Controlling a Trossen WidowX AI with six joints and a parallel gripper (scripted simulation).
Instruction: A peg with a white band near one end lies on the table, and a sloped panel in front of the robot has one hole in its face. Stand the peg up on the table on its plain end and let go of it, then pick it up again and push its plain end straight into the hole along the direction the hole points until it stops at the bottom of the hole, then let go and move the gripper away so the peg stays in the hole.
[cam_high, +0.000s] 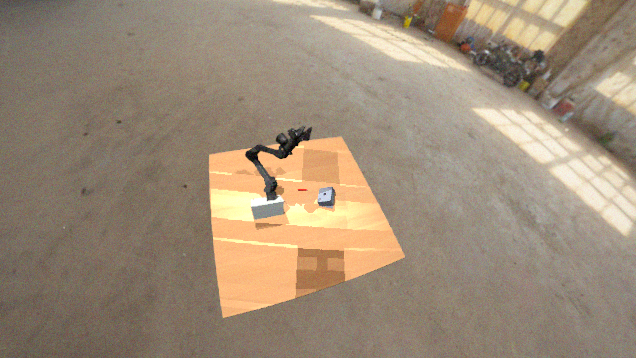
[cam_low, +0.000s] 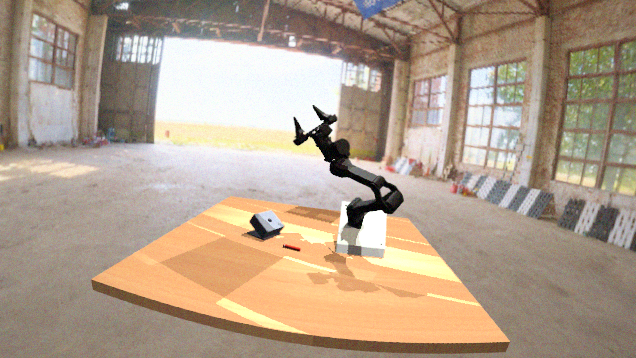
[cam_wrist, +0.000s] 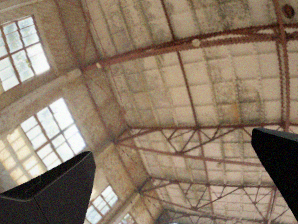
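My gripper tip is 3 cm short of the red peg, 8 cm to the left of it and 58 cm above it. Round my gripper tip: grey sloped panel 17 cm ahead, 18 cm to the right, 53 cm below.
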